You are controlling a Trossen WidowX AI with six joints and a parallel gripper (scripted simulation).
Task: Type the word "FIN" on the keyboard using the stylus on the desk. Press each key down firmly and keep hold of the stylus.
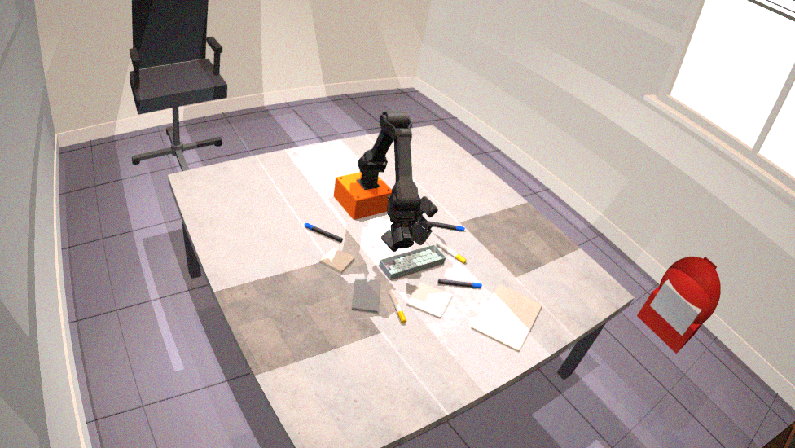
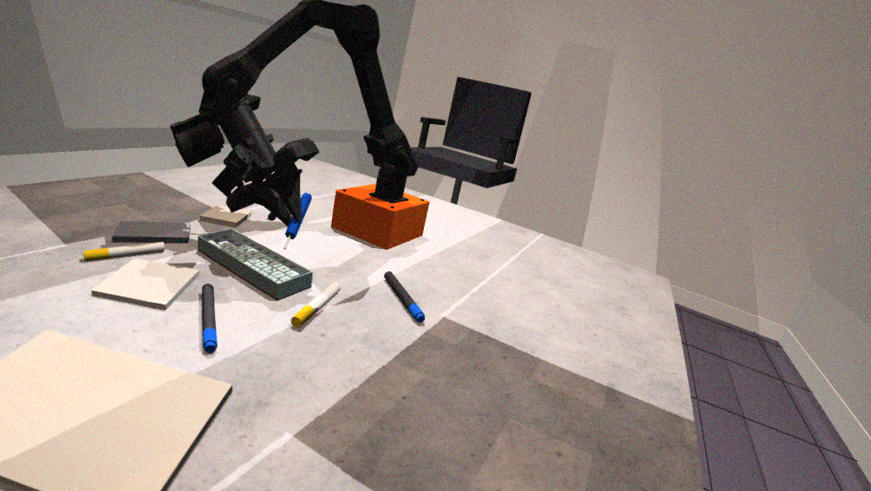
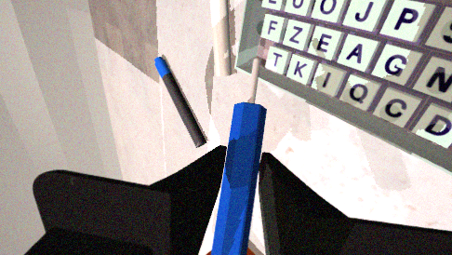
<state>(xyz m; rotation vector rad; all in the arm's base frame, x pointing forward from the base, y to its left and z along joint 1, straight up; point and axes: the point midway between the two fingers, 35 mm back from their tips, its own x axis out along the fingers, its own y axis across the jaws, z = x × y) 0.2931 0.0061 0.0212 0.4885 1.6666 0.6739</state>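
Now: gripper tip 10 mm to the right of the blue stylus, 10 mm short of it and 10 mm above it. The rest, counted from my gripper tip: N key 70 mm below, 60 mm ahead, 50 mm to the right; then stylus tip 40 mm ahead, 20 mm to the left, 20 mm below.
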